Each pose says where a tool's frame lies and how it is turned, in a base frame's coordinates. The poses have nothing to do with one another.
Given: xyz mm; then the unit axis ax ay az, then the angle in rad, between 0 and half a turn.
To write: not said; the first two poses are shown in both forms.
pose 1, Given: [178.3, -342.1, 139.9, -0.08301, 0.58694, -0.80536, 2.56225]
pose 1, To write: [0.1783, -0.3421, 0.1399, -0.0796, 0.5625, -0.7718, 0.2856]
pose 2, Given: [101.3, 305.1, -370.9, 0.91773, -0.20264, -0.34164, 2.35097]
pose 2, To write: [0.1013, 0.3051, -0.3709, 0.8469, -0.1870, -0.3153, 0.3851]
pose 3, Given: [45.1, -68.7, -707.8, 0.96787, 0.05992, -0.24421, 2.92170]
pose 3, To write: [0.0451, -0.0687, -0.7078, 0.9620, 0.0596, -0.2427, 0.1097]
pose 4, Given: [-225.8, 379.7, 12.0, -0.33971, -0.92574, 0.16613, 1.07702]
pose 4, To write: [-0.2258, 0.3797, 0.0120, -0.1742, -0.4748, 0.0852, 0.8585]
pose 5, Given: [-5.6, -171.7, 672.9, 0.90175, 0.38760, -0.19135, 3.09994]
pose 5, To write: [-0.0056, -0.1717, 0.6729, 0.9016, 0.3875, -0.1913, 0.0208]
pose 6, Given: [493.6, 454.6, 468.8, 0.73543, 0.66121, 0.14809, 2.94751]
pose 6, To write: [0.4936, 0.4546, 0.4688, 0.7320, 0.6581, 0.1474, 0.0969]
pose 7, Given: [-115.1, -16.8, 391.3, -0.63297, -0.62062, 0.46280, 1.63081]
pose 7, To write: [-0.1151, -0.0168, 0.3913, -0.4608, -0.4518, 0.3369, 0.6856]
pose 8, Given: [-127.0, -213.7, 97.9, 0.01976, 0.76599, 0.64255, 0.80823]
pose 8, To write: [-0.1270, -0.2137, 0.0979, 0.0078, 0.3012, 0.2527, 0.9195]
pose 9, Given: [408.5, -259.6, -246.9, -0.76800, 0.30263, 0.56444, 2.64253]
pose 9, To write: [0.4085, -0.2596, -0.2469, -0.7442, 0.2933, 0.5470, 0.2469]
